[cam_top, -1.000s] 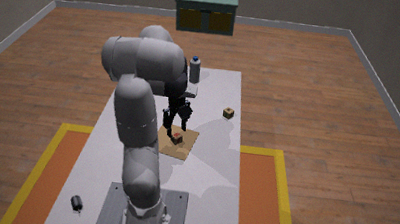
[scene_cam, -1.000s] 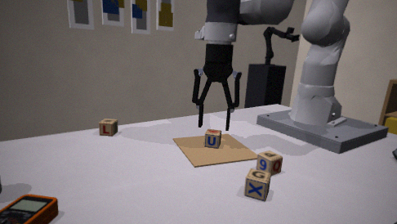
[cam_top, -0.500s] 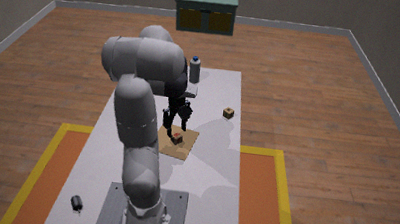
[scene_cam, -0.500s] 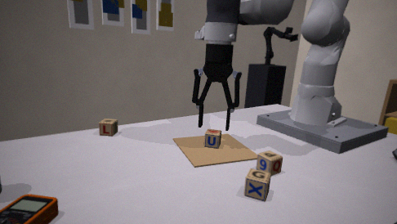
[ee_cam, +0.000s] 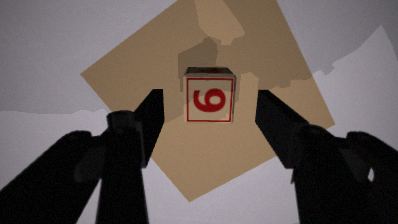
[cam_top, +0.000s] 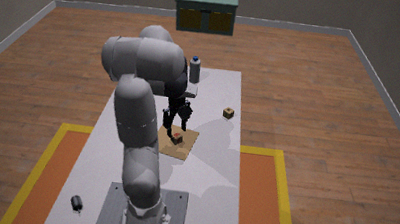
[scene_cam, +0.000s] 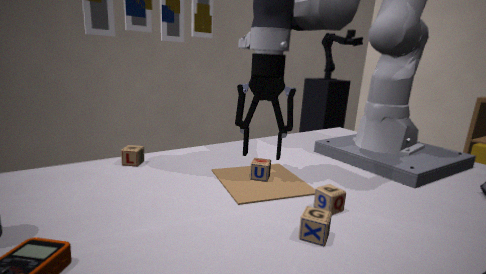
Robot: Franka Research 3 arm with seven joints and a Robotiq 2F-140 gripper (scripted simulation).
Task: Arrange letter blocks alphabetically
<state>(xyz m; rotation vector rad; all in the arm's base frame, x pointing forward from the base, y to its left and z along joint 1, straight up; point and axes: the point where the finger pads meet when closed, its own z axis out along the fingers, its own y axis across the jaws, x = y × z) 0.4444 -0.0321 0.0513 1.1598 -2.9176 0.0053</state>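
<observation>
My hand is 6 cm above the block. Also, from my hand: tan mat (9 cm below, 1 cm to the left); then small dark object (44 cm behind, 32 cm to the left, 7 cm below); then grey can (53 cm ahead, 1 cm to the right, 1 cm below).
</observation>
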